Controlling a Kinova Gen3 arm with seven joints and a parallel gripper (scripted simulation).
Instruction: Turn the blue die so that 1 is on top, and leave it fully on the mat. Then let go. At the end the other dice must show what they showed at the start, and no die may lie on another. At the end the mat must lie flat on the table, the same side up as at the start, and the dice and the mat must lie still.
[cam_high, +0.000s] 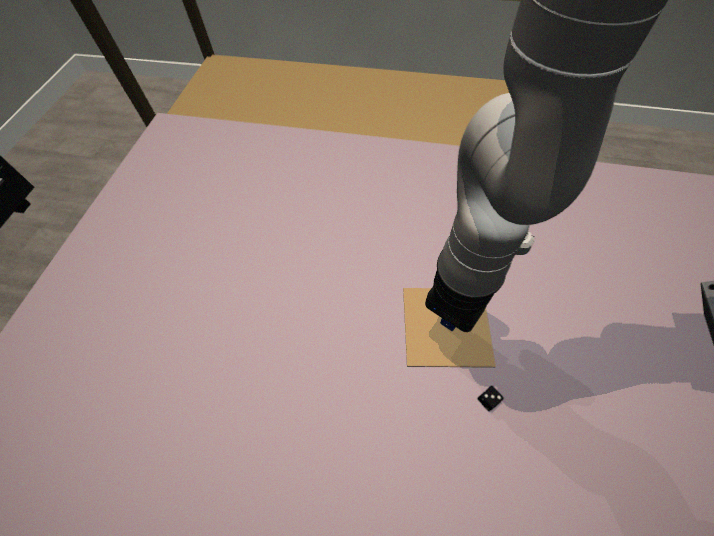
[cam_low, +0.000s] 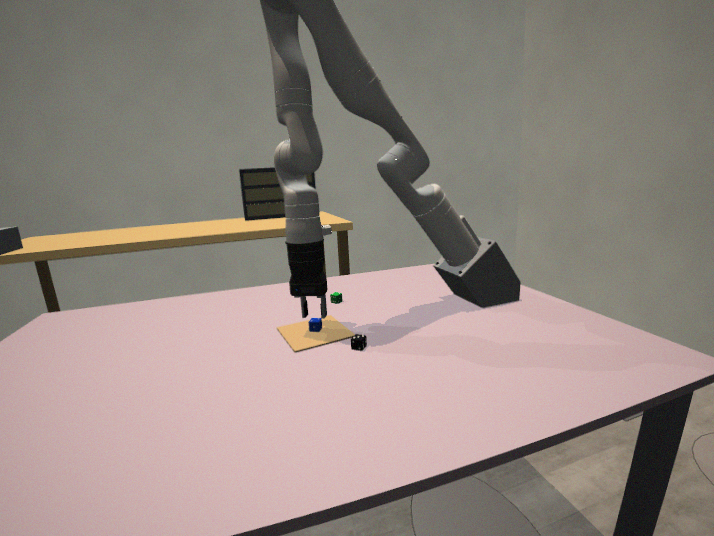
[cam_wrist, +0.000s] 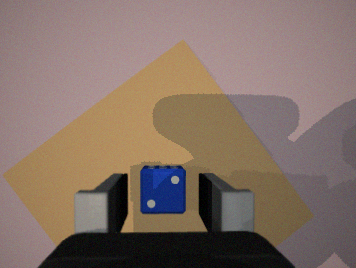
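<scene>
The blue die is 40 mm below my hand. Also, from my hand: tan mat: 10 mm to the left, 50 mm below; black die: 60 mm behind, 120 mm to the left, 40 mm below; green die: 110 mm behind, 170 mm to the right, 40 mm below.
</scene>
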